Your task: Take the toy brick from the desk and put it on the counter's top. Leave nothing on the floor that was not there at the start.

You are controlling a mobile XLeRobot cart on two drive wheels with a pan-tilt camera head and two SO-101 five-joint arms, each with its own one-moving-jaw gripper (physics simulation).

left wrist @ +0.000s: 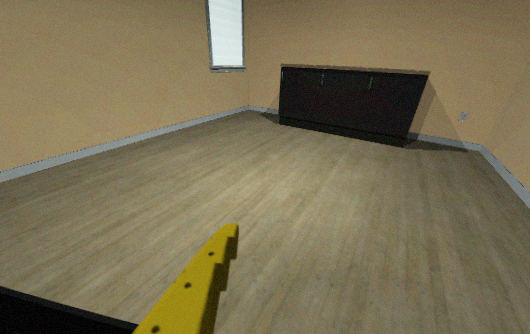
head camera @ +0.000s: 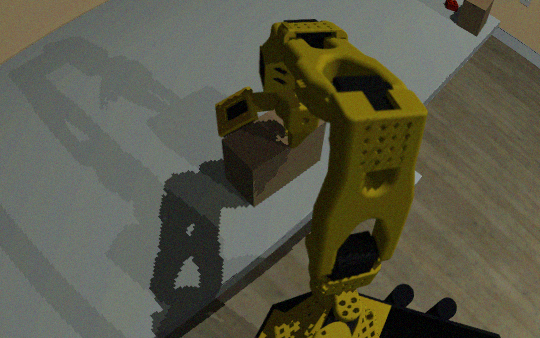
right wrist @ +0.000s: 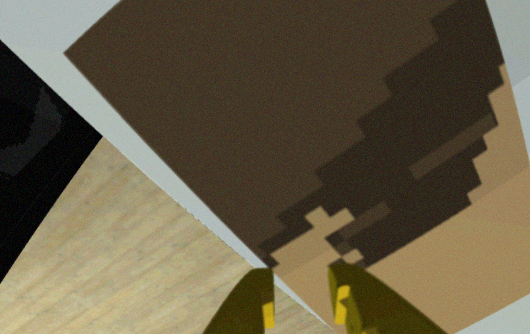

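Note:
A small red object (head camera: 451,5), which looks like the toy brick, lies on the grey desk (head camera: 162,73) at the far top right, beside a small brown box (head camera: 474,14). My right gripper (head camera: 298,133) hangs over a larger brown box (head camera: 268,157) near the desk's front edge. In the right wrist view its two jaws (right wrist: 301,285) stand side by side over that box's top (right wrist: 242,119), with nothing between them. My left gripper (left wrist: 227,238) shows only one notched jaw, open and empty over the floor. The dark counter (left wrist: 350,99) with a tan top stands against the far wall.
The desk's front edge (head camera: 268,253) runs diagonally in front of the cart. The wood floor (left wrist: 292,203) stretches from the cart to the counter. A window (left wrist: 226,34) is in the wall left of the counter.

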